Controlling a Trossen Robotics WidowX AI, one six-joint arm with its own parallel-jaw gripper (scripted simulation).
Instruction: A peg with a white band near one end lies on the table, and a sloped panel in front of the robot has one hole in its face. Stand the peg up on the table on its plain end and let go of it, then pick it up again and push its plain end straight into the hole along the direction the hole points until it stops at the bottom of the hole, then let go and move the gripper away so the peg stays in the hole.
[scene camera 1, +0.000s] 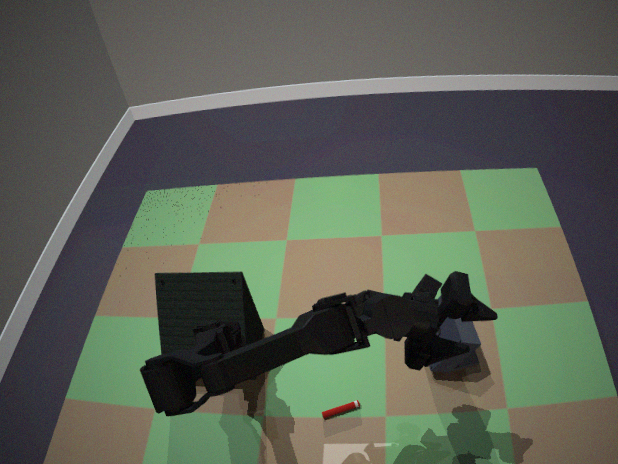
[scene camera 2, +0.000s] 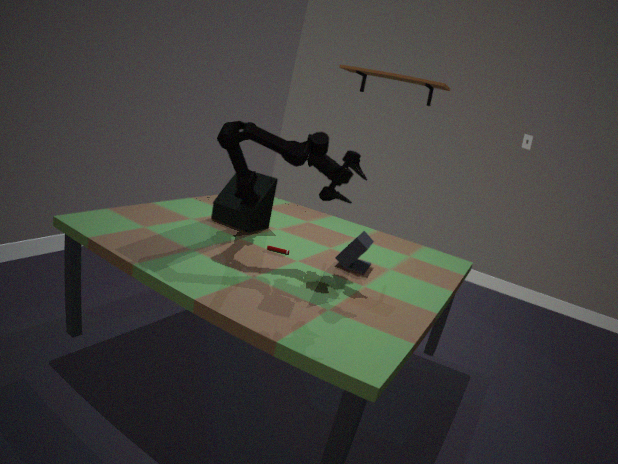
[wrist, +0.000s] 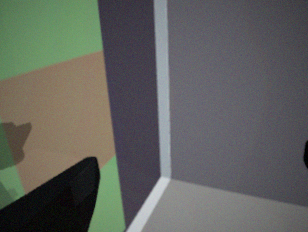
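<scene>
Dark sloped panel (scene camera 1: 451, 329) in sight. Gripper (scene camera 1: 482, 333) open, holding nothing; visible too in the wrist view (wrist: 200, 158) and scene camera 2 (scene camera 2: 358, 191).
</scene>
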